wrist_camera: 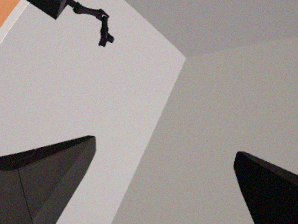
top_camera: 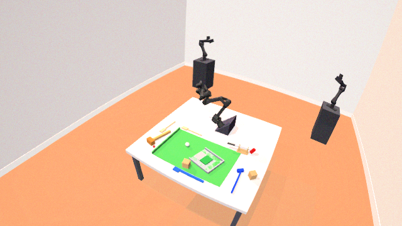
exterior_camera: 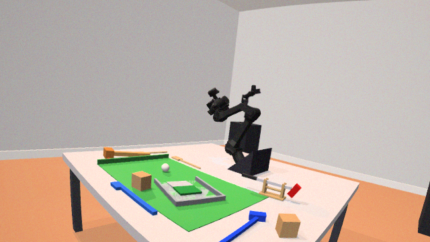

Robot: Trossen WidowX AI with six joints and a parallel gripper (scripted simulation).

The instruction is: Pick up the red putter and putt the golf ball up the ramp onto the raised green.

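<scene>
My gripper tip is now 550 mm short of the white golf ball, 220 mm to the right of it and 400 mm above it. Round my gripper tip: red putter 300 mm ahead, 690 mm to the left, 370 mm below; then grey frame 600 mm ahead, 500 mm to the left, 420 mm below; then wooden rack 300 mm ahead, 710 mm to the left, 390 mm below.
</scene>
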